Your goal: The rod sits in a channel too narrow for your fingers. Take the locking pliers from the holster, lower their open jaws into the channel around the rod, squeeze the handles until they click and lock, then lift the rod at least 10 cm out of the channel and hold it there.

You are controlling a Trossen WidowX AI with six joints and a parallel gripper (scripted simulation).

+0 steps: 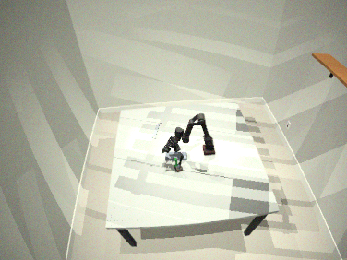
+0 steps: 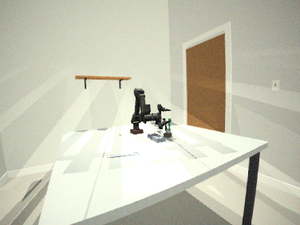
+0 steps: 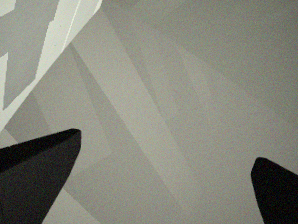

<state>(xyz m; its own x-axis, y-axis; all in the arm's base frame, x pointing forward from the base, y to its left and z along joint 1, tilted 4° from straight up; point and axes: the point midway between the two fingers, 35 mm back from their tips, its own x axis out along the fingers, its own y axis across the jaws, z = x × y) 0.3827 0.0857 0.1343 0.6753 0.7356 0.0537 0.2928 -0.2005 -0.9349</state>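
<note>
The black handle is 130 mm behind my gripper tip, 90 mm below it and 40 mm to the left of it. Round my gripper tip: grey channel block (180 mm below, 100 mm behind, 80 mm to the right); then brown holster (190 mm below, 110 mm behind, 50 mm to the left); then orange rod (190 mm below, 100 mm behind, 80 mm to the right).
</note>
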